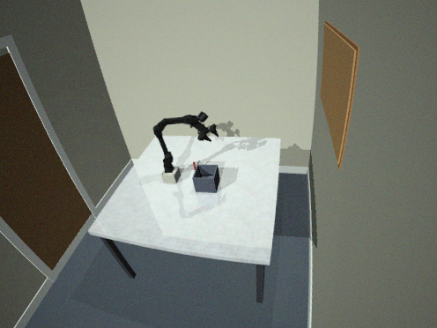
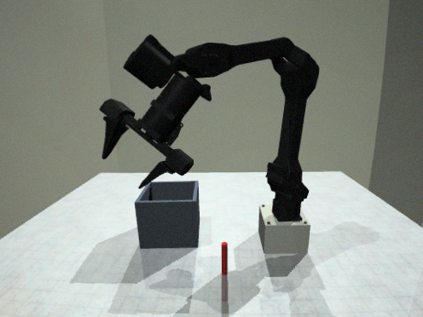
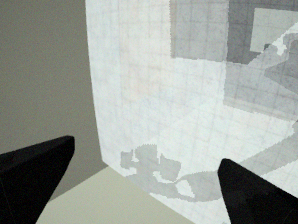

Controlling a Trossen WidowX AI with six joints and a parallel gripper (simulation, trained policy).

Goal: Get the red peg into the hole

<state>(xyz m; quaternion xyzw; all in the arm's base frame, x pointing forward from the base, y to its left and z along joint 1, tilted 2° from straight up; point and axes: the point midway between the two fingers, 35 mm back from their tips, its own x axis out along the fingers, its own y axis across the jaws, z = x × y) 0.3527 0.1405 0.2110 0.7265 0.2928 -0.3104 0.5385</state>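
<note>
My gripper tip is now 190 mm past the red peg, 40 mm to the left of it and 230 mm above it.
</note>
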